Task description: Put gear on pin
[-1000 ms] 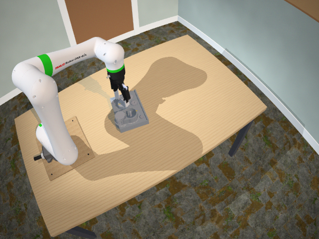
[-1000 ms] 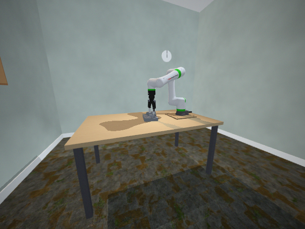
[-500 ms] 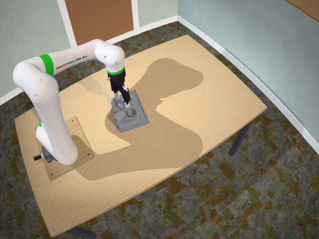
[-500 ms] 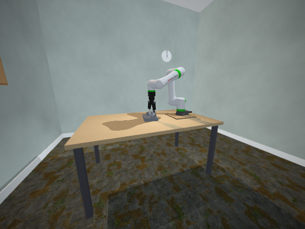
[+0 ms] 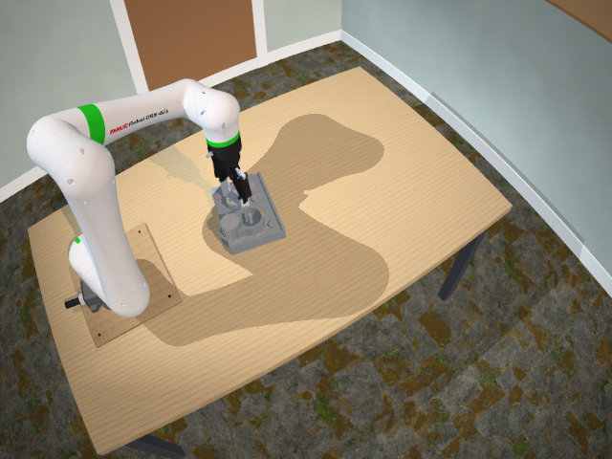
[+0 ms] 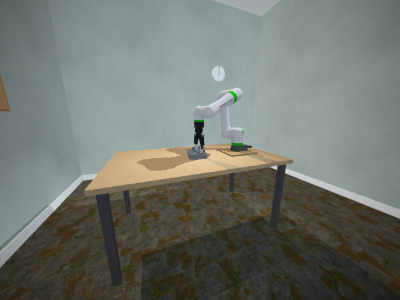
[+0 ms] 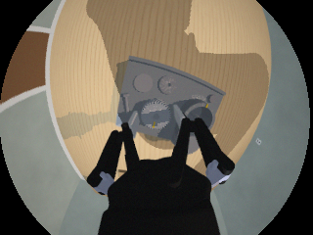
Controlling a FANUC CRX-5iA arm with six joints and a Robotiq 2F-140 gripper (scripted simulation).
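The grey gear lies 2 cm below my hand.
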